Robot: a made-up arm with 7 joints.
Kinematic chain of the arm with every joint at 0, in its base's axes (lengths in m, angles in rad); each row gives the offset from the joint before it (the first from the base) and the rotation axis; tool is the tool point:
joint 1: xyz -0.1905 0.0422 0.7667 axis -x
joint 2: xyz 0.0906 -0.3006 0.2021 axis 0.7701 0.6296 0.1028
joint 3: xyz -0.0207 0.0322 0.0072 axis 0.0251 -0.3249 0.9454
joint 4: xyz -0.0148 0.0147 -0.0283 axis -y
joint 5: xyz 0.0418 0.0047 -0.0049 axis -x
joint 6: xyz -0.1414 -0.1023 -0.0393 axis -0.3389 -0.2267 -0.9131
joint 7: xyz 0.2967 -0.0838 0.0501 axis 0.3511 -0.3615 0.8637
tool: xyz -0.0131 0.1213 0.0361
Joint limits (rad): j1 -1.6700..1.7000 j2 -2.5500..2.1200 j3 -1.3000..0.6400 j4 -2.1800..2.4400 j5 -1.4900..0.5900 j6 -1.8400..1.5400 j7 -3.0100..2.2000
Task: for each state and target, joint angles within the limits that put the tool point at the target. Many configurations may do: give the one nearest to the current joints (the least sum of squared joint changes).
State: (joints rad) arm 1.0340 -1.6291 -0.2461 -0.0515 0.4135 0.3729 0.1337
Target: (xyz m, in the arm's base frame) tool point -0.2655 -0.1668 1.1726
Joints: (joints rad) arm 0.3223 -1.6311 -0.6396 -0.0716 0.0138 0.7339 0.1136
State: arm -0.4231 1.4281 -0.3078 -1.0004 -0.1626 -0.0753 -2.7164
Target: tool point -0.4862 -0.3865 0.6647
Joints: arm -0.5980 1.4693 -0.5525 -1.1688 -0.2844 0.3285 -2.7712
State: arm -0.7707 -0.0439 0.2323 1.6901 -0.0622 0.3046 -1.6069
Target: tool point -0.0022 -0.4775 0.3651
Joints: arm -1.3900 0.1693 0.2440 1.4857 -0.1595 0.2196 -1.5158
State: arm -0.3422 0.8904 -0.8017 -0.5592 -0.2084 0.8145 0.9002
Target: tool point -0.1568 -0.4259 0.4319
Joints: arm -1.0834 1.0244 -0.8058 -0.5250 -0.0025 1.1390 1.1255
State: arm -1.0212 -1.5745 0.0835 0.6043 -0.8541 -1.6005 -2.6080
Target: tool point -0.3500 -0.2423 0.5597
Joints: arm -0.5805 -1.4547 0.6400 0.8258 -1.4123 -1.8400 -2.3498
